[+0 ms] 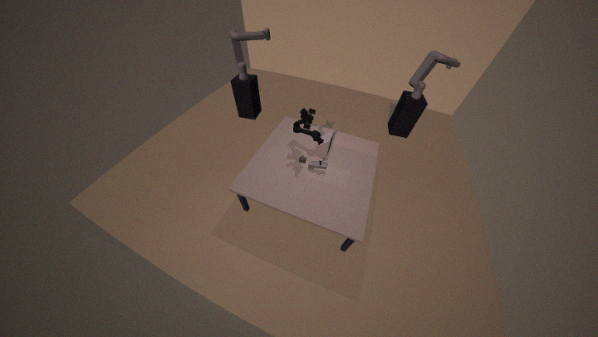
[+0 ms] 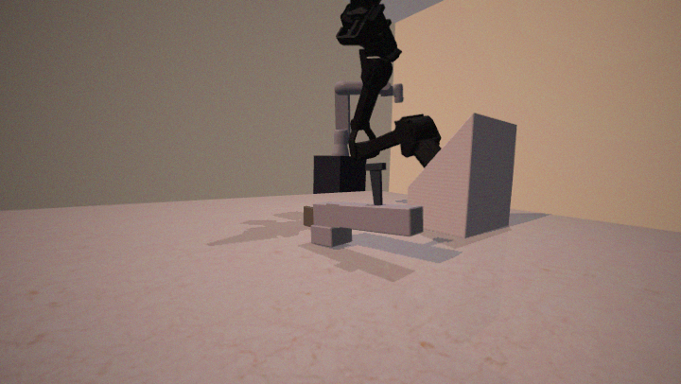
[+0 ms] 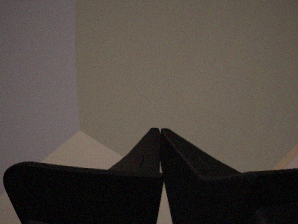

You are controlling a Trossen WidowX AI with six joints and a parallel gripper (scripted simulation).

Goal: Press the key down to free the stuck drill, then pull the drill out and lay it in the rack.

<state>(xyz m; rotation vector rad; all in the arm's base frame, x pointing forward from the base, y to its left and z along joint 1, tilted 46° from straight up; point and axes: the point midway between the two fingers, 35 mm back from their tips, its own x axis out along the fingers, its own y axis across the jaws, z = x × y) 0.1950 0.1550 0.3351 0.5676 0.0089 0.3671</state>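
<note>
Right now the thin key is 410 mm below my gripper tip, 160 mm to the left of it and 100 mm ahead of it. Round my gripper tip: olive block: 500 mm below, 30 mm to the right, 30 mm ahead; grey block housing: 470 mm below, 140 mm to the left, 100 mm ahead.
</note>
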